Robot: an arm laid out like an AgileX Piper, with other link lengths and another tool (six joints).
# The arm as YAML. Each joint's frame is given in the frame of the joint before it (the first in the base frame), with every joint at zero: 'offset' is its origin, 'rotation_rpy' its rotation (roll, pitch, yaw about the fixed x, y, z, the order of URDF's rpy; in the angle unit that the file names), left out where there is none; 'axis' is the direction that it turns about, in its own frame. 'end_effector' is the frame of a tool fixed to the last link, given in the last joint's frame.
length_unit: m
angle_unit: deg
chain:
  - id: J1
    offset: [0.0, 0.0, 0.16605]
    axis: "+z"
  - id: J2
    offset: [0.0, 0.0, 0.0]
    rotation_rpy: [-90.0, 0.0, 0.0]
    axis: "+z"
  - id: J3
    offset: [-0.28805, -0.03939, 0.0]
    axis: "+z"
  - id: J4
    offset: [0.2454, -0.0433, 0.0]
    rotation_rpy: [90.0, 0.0, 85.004]
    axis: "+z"
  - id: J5
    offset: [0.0, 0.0, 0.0]
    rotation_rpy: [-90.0, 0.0, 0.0]
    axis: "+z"
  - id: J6
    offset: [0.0, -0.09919, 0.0]
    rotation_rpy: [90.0, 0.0, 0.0]
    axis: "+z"
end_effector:
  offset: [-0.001, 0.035, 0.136]
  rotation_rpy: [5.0, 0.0, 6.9]
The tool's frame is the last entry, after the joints.
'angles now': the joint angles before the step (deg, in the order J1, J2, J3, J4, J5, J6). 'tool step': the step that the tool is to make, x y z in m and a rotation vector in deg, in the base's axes. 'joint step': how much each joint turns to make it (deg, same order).
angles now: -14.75, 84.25, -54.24, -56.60, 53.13, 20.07
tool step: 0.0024, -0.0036, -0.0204, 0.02, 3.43, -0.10
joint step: -0.01, 4.06, 0.01, -1.38, -0.01, 1.10
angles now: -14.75, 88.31, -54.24, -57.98, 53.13, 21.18
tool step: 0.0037, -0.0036, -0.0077, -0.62, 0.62, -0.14
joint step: 0.01, 1.95, 0.01, -1.76, -0.35, 1.96
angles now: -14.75, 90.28, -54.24, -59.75, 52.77, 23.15
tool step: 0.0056, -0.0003, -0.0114, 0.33, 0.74, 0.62
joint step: -0.01, 2.16, 0.00, -0.91, -1.20, 1.11
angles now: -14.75, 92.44, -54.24, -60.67, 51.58, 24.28
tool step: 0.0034, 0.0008, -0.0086, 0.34, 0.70, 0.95
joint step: 0.00, 1.32, 0.26, -0.65, -1.16, 0.38
